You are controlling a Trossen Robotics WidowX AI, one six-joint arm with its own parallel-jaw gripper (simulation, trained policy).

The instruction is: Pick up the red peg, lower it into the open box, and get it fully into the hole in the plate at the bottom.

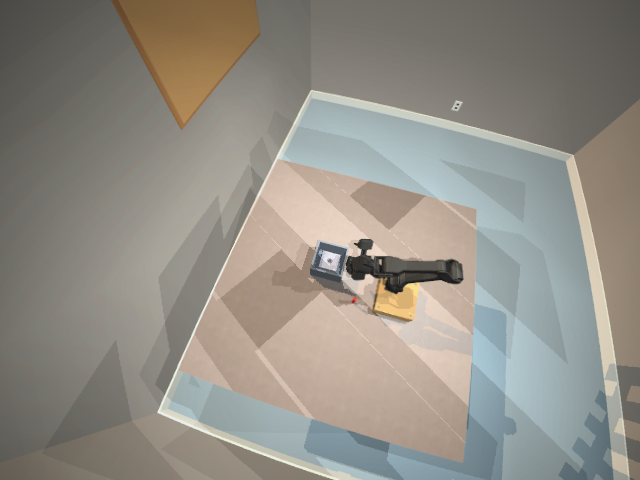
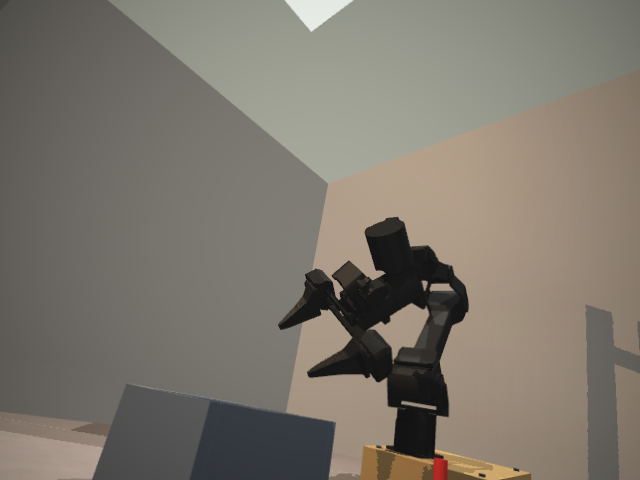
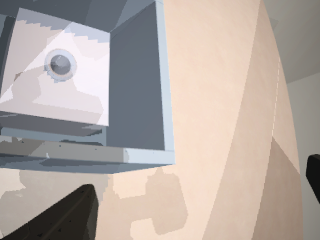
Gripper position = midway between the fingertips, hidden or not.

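Grey box (image 2: 151,426), (image 1: 322,246), (image 3: 139,135). Pale plate (image 3: 61,68). My gripper (image 2: 292,349), (image 3: 207,182).
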